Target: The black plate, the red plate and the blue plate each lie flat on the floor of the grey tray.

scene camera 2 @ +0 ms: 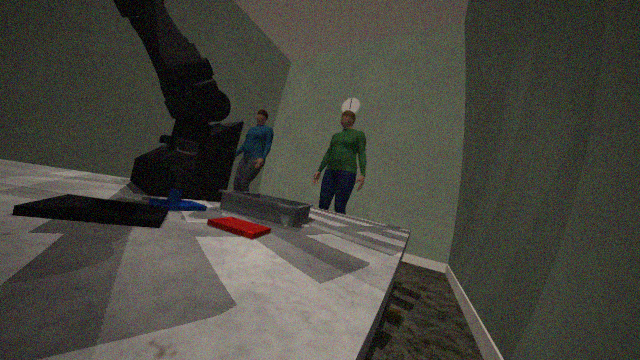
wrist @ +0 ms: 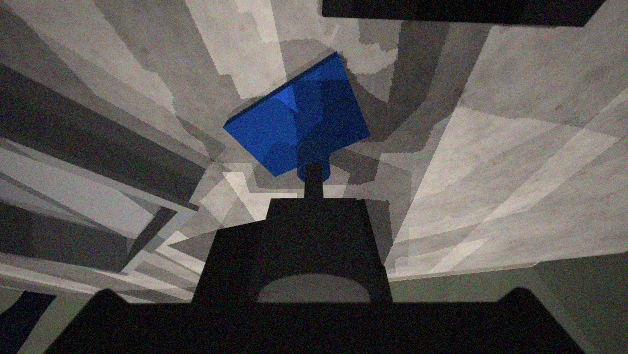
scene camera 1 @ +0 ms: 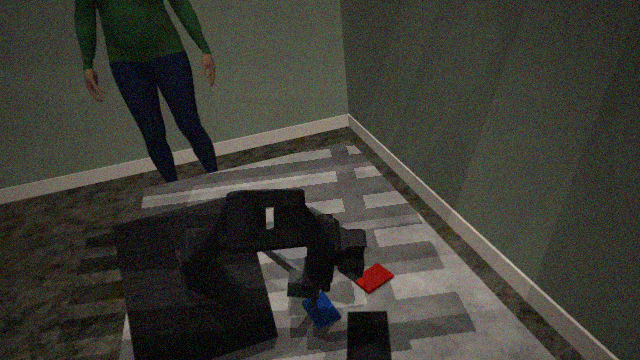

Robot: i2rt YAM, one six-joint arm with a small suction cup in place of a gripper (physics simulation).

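Where they show: end effector, tool point: (scene camera 2: 173,203) (wrist: 313,148) (scene camera 1: 312,314); arm's base, origin of the base link: (scene camera 1: 195,254).
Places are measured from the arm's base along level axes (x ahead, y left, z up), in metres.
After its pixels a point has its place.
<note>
The blue plate (scene camera 1: 323,311) {x 0.249, y -0.139, z -0.198 m} (scene camera 2: 190,206) {x 0.278, y -0.116, z -0.200 m} (wrist: 291,119) {x 0.260, y -0.126, z -0.198 m} lies flat on the patterned table top. My suction cup (scene camera 1: 313,303) {x 0.222, y -0.125, z -0.206 m} (scene camera 2: 174,201) (wrist: 313,169) {x 0.222, y -0.125, z -0.206 m} is pressed down on it near one edge, with suction on. The red plate (scene camera 1: 374,277) {x 0.421, y -0.100, z -0.200 m} (scene camera 2: 238,226) {x 0.431, y -0.112, z -0.200 m} lies flat on the table to the right of the arm. The black plate (scene camera 1: 368,333) {x 0.314, y -0.251, z -0.198 m} (scene camera 2: 151,216) {x 0.365, y -0.220, z -0.198 m} (wrist: 407,8) {x 0.286, y -0.209, z -0.198 m} lies flat near the front edge.
The arm's dark base (scene camera 1: 204,293) {x -0.006, y -0.074, z -0.057 m} fills the left of the table. The table ends at an edge (scene camera 2: 390,286) {x 0.682, y -0.071, z -0.224 m} with a drop to the floor. A person in green (scene camera 1: 172,89) (scene camera 2: 343,161) and a person in blue (scene camera 2: 254,150) stand behind.
</note>
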